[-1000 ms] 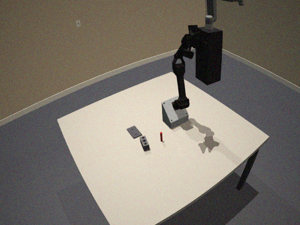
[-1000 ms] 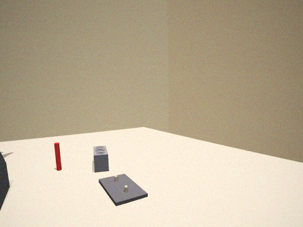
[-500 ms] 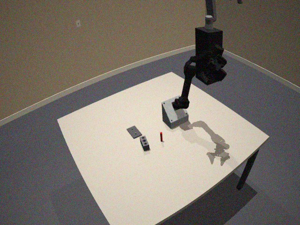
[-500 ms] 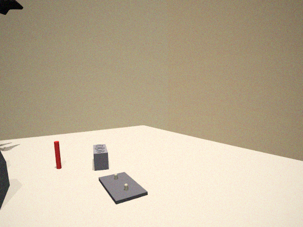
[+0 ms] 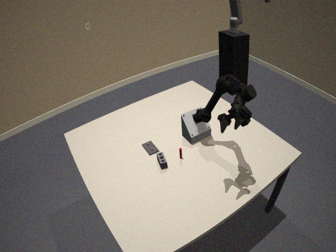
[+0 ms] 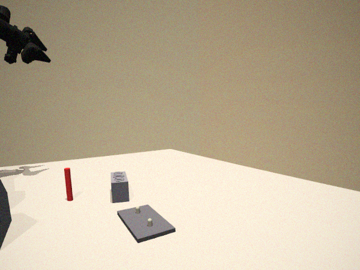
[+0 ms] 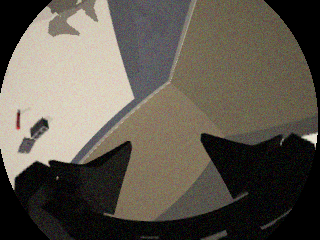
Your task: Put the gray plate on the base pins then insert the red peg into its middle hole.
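Right now the gray plate is 170 mm ahead of my gripper tip, 380 mm to the right of it and 400 mm below it. From my gripper tip the other things lie so: red peg 50 mm ahead, 360 mm to the right, 390 mm below.
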